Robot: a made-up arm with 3 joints. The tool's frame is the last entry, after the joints.
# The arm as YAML. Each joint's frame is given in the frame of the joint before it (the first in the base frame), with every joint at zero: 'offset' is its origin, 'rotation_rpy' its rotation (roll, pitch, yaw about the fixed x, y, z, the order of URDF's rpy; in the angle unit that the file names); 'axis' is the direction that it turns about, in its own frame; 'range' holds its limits. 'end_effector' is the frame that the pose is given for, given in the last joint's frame.
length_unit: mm
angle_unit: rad
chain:
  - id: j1
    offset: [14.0, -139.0, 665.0]
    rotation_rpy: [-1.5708, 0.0, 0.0]
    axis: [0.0, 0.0, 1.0]
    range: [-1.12, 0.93]
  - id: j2
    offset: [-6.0, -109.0, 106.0]
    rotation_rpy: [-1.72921, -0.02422, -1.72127]
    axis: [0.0, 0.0, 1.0]
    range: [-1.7, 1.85]
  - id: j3
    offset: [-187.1, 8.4, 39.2]
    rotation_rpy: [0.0, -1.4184, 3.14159]
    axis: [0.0, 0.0, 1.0]
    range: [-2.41, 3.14]
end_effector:
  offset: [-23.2, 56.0, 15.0]
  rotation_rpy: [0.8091, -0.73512, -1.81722]
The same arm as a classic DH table. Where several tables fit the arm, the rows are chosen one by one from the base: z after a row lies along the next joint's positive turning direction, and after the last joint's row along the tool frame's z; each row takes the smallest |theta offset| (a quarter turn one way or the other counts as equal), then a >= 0, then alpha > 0; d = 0 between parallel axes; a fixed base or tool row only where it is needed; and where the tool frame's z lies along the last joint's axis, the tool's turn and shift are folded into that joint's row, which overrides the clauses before.
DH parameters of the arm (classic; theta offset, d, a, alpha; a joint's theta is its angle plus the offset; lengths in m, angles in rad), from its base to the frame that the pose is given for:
base (fixed): 0 0.665 0.014 -1.5708
j1: 1.4165 -0.0313 -0.1086 1.7292
j2: 1.5463 0.0789 -0.0084 -1.4184
j3: -0.8155 -0.2081 0.0215 -1.0334
tool (fixed): -2.2458 0.066 0 0
Joint limits (rad, base to tool): -1.12..0.93 -1.7..1.85 -2.41..3.14

